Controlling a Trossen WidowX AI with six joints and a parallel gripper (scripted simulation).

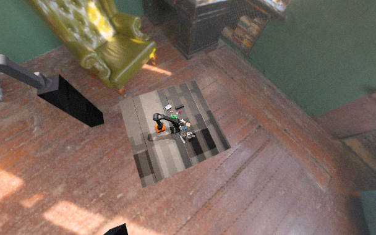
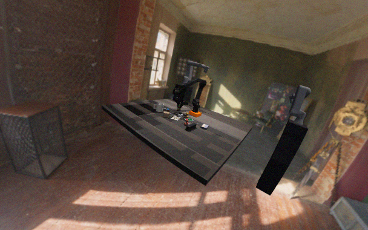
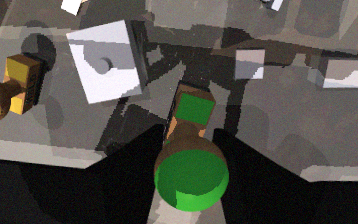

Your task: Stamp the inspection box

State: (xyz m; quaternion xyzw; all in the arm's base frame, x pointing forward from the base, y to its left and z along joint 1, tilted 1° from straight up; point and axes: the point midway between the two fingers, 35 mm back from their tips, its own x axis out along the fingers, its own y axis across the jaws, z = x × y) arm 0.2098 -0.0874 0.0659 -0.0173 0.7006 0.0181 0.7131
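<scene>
The green ink pad lies 19 cm to the left of my gripper tip, 7 cm below it and 4 cm ahead of it. From my gripper tip the other things lie so: cream card 11 cm ahead, 8 cm to the left, 7 cm below.
</scene>
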